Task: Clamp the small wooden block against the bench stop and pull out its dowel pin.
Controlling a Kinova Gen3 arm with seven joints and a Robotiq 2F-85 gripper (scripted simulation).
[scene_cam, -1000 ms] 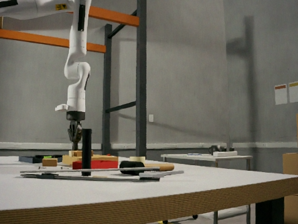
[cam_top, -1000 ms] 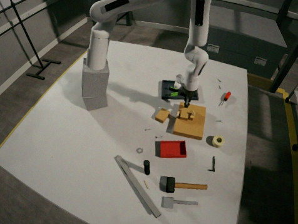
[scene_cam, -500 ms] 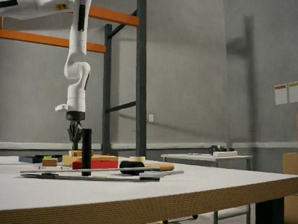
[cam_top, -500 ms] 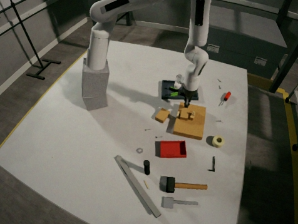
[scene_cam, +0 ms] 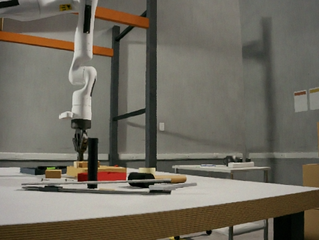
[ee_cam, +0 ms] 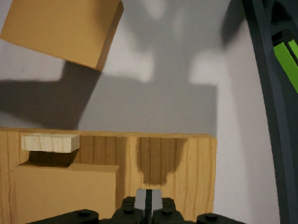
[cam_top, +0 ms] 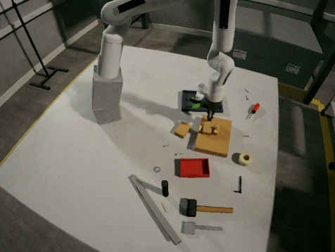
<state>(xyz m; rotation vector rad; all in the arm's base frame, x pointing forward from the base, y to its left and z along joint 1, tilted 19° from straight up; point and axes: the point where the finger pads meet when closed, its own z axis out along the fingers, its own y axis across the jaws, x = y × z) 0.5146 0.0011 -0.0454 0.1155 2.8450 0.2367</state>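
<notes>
Now: hand 4 cm short of the dowel pin, 5 cm to the left of it and 1 cm above it. From my hand the other things lie so: pale wooden block 4 cm ahead, 5 cm to the right, 2 cm below; then wooden bench board 3 cm ahead, 6 cm to the right, 4 cm below; then tan wooden block 12 cm behind, 6 cm to the right, 5 cm below.
</notes>
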